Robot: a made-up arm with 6 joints.
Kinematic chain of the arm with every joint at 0, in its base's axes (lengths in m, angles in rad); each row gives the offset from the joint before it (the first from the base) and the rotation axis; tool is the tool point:
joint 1: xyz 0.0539 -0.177 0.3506 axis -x
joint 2: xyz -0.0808 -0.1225 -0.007 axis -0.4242 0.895 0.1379
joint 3: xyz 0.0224 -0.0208 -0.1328 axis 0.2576 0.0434 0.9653
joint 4: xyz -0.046 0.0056 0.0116 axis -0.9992 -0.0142 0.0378
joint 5: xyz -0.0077 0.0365 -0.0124 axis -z
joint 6: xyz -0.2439 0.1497 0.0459 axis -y
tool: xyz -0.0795 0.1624 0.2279
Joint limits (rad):
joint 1: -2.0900..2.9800
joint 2: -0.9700..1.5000
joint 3: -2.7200..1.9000
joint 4: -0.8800..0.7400
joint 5: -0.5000..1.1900
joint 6: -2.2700..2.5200
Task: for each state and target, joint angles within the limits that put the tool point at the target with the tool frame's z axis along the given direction. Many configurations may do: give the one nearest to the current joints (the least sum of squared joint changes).
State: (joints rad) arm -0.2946 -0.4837 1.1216 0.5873 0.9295 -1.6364
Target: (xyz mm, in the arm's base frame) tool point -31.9 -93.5 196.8 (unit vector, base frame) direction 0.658 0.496 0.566
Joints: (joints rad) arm 0.4799 -0.9700 1.6802 0.6426 1.1834 -2.1042
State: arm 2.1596 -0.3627 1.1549 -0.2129 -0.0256 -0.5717
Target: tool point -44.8 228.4 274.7 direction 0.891 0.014 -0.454
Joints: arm 2.4153 -0.1962 1.5277 -0.7339 0.6659 -0.6408
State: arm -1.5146 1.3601 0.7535 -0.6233 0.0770 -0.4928
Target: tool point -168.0 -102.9 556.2 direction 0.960 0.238 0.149
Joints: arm -1.2001 1.1348 0.6331 0.3716 0.8766 -0.8546
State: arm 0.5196 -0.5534 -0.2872 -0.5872 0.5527 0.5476
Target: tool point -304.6 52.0 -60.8 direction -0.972 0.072 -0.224
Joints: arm 0.2635 -0.9677 0.1766 0.3130 0.0872 0.8904
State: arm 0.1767 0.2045 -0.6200 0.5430 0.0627 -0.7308
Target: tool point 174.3 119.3 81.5 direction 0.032 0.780 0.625
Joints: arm 0.6783 -0.3999 -0.5521 0.4920 0.4678 -0.1879
